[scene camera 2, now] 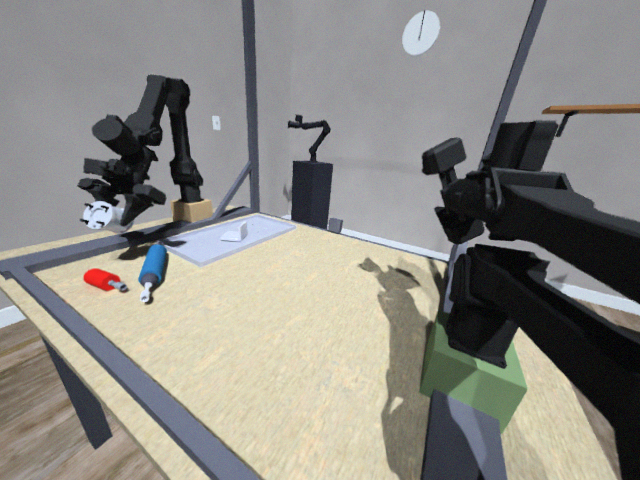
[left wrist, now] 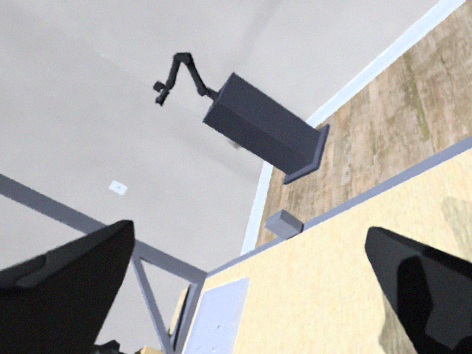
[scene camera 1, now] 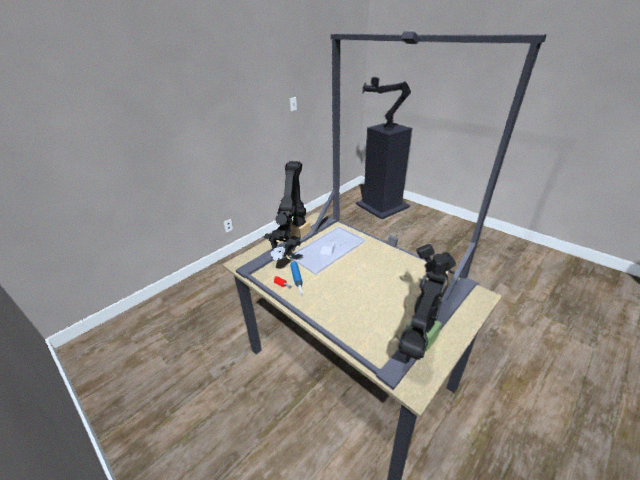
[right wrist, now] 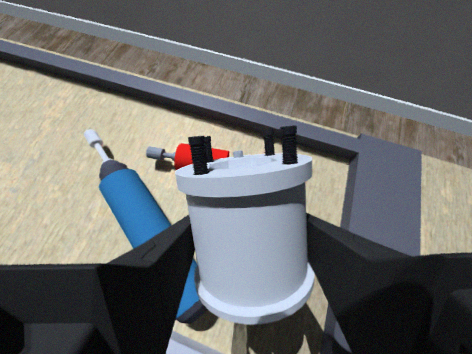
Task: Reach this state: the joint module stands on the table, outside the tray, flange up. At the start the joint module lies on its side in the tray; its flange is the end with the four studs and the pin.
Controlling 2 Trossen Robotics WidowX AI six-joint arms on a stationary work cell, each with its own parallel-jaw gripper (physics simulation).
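Places are measured from the left arm's base along level axes (x ahead, y right, z down), in centimetres.
Pixels of known places: left gripper, between the fingertips: (scene camera 2: 430,189) (left wrist: 252,234); right gripper, between the fingertips: (scene camera 2: 110,224) (scene camera 1: 278,255) (right wrist: 247,219); left arm's base, origin of its link: (scene camera 2: 474,341); right arm's base, origin of its link: (scene camera 2: 191,200) (scene camera 1: 299,222).
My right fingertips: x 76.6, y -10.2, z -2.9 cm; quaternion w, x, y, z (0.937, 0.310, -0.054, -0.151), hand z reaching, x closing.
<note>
Ahead of a thing's pixels: the offset from my right fingertips to its top centre. "pt": to the spot under its first point.
The white joint module {dx -0.3, dy -0.4, dz -5.8 cm} (scene camera 1: 278,253) (scene camera 2: 98,217) (right wrist: 252,245) is held in the air above the table, outside the tray {dx -6.0, dy +31.9, dz +9.7 cm} (scene camera 1: 316,265) (scene camera 2: 200,258) (left wrist: 215,310) (right wrist: 187,346). It lies roughly sideways in scene camera 2, its flange with black studs facing the camera and the left. In the right wrist view the studs point away from the gripper. My right gripper (scene camera 2: 114,208) is shut on the module's body, one finger on each side. My left gripper (left wrist: 252,234) is open and empty, raised at the picture's right in both scene views.
A blue screwdriver {pt dx -10.6, dy +1.7, dz +7.2 cm} (scene camera 1: 296,273) (scene camera 2: 153,264) (right wrist: 135,205) and a red tool {dx -8.5, dy -6.1, dz +7.9 cm} (scene camera 1: 280,281) (scene camera 2: 101,279) (right wrist: 187,155) lie on the table near the held module. A white bracket (scene camera 1: 327,249) (scene camera 2: 236,232) sits in the tray. A dark rail {pt dx +10.9, dy -3.4, dz +9.7 cm} (scene camera 2: 82,253) (right wrist: 385,195) runs along the table's side.
</note>
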